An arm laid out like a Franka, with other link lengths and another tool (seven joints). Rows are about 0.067 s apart.
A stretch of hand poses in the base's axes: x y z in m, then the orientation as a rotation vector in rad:
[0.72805, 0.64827, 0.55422, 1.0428, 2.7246, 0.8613]
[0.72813, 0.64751, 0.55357, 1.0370, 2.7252, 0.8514]
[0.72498, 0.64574, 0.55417, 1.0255, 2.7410, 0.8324]
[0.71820, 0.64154, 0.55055, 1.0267, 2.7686, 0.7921]
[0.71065, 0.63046, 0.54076, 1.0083, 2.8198, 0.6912]
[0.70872, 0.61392, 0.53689, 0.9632, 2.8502, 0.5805]
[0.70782, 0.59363, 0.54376, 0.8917, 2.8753, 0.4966]
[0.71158, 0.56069, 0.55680, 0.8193, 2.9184, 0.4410]
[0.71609, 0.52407, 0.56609, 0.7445, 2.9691, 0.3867]
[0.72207, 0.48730, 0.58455, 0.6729, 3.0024, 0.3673]
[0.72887, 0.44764, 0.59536, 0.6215, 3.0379, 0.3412]
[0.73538, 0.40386, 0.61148, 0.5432, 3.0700, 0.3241]
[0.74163, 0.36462, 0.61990, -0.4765, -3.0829, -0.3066]
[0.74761, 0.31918, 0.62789, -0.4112, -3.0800, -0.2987]
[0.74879, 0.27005, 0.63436, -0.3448, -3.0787, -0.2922]
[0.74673, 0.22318, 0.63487, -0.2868, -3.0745, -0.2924]
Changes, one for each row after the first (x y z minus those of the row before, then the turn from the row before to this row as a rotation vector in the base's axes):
[0.00008, -0.00076, -0.00065, -0.0075, -0.0025, 0.0021]
[-0.00315, -0.00177, 0.00060, -0.0128, 0.0070, 0.0110]
[-0.00678, -0.00420, -0.00362, -0.0238, 0.0227, 0.0079]
[-0.00755, -0.01108, -0.00979, -0.0632, 0.0346, 0.0233]
[-0.00193, -0.01654, -0.00387, -0.0747, 0.0094, 0.0290]
[-0.00090, -0.02029, 0.00687, -0.0600, -0.0027, 0.0442]
[0.00376, -0.03294, 0.01304, -0.0374, 0.0152, 0.0530]
[0.00451, -0.03662, 0.00929, -0.0343, 0.0244, 0.0567]
[0.00598, -0.03677, 0.01846, -0.0129, 0.0105, 0.0509]
[0.00680, -0.03966, 0.01081, -0.0152, 0.0201, 0.0389]
[0.00651, -0.04378, 0.01612, -0.0105, 0.0114, 0.0542]
[0.00625, -0.03924, 0.00842, -0.0095, 0.0114, 0.0445]
[0.00598, -0.04544, 0.00799, -0.0027, 0.0093, 0.0421]
[0.00118, -0.04913, 0.00647, -0.0023, 0.0062, 0.0430]
[-0.00206, -0.04687, 0.00051, 0.0020, 0.0063, 0.0376]

